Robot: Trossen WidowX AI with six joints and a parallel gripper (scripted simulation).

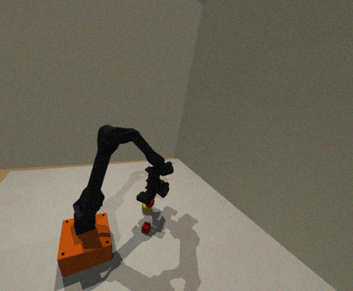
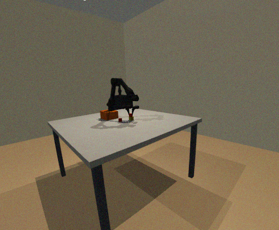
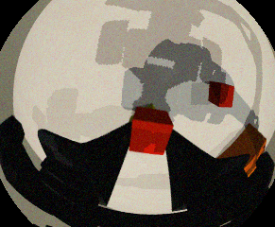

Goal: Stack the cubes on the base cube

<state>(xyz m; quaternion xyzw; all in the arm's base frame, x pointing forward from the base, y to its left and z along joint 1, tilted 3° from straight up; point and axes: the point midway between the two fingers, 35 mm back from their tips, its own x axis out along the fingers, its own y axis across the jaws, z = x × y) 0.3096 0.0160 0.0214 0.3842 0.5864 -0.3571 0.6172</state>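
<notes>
Now: gripper tip right at the red cube. Also, from my gripper tip: yellow cube (1 cm behind, 2 cm to the left, 4 cm below).
</notes>
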